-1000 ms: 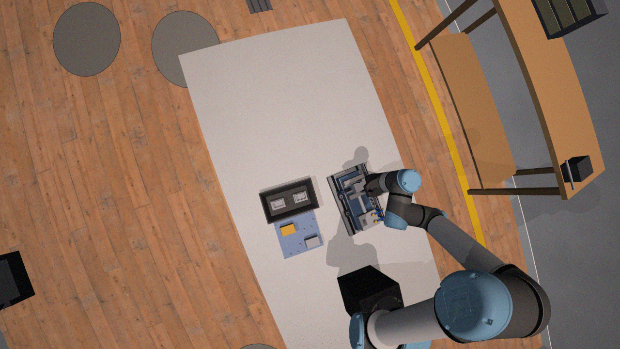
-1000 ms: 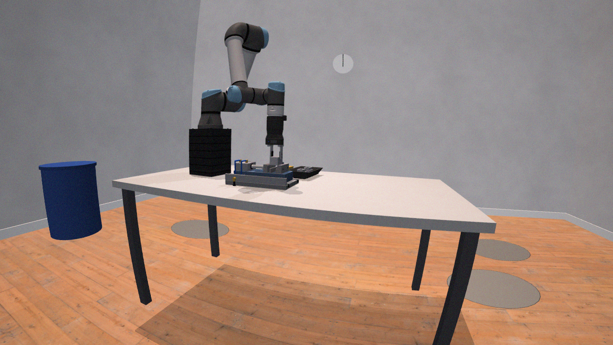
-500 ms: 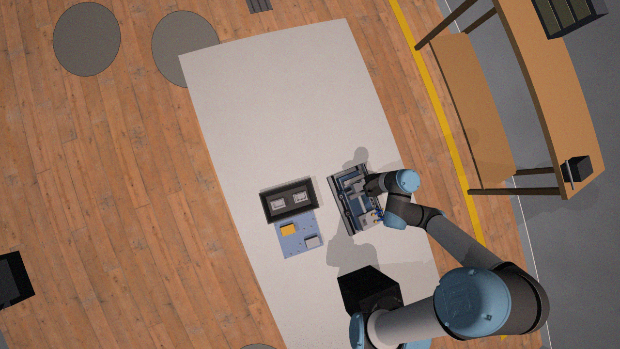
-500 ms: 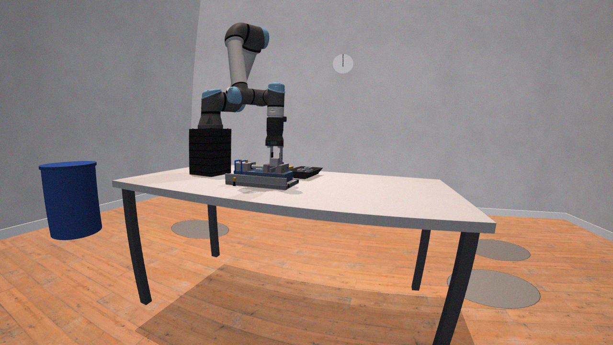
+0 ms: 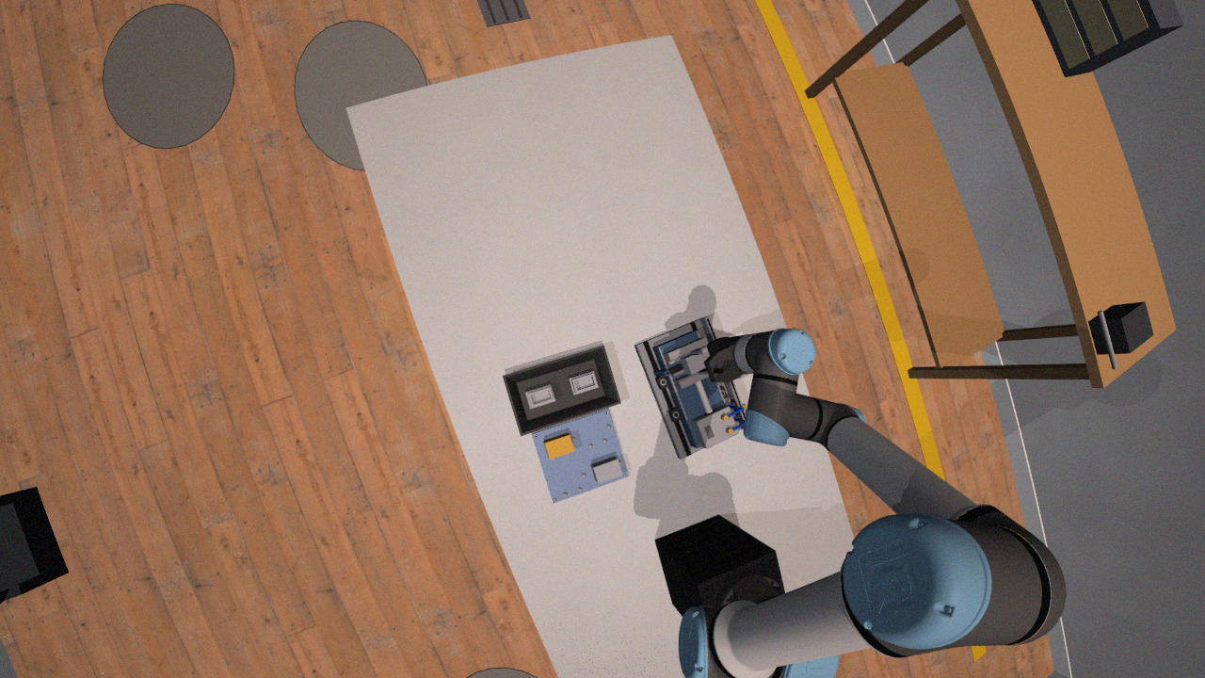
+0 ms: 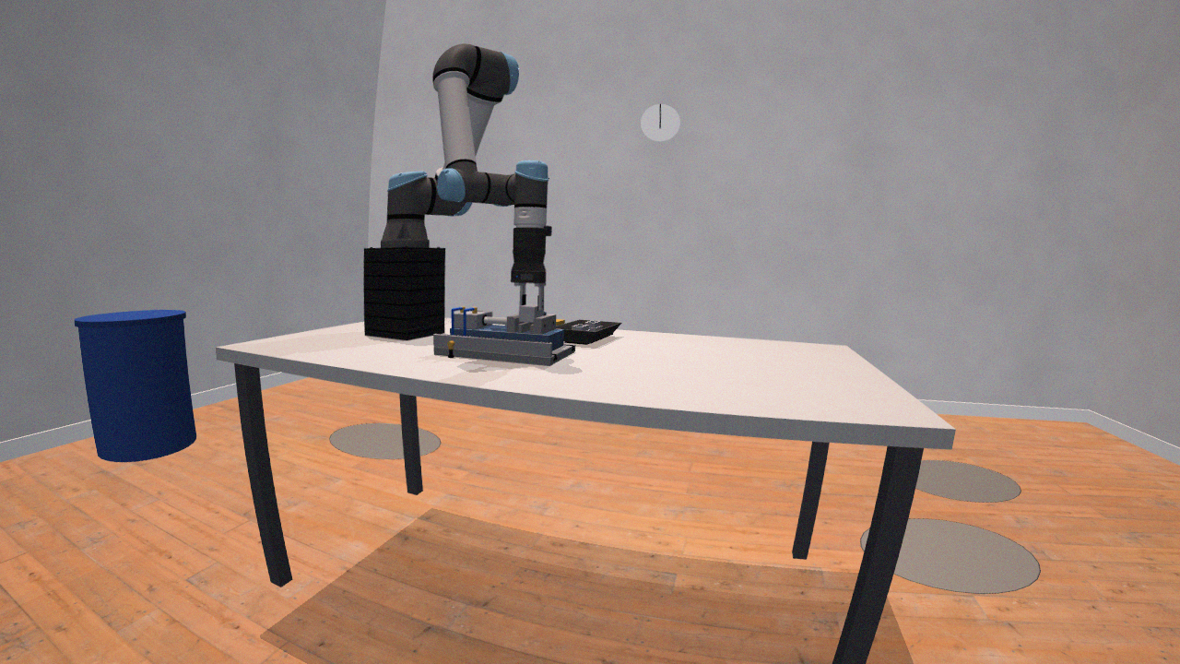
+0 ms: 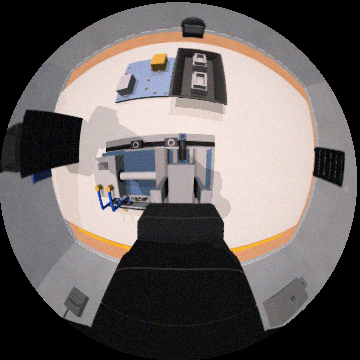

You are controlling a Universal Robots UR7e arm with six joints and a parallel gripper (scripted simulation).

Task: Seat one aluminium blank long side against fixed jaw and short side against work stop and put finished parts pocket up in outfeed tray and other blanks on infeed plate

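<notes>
Right now my hand is 70 mm past the vise, 10 mm to the left of it and 90 mm above it. Round my hand: brass blank 130 mm behind, 340 mm to the left, 100 mm below.
</notes>
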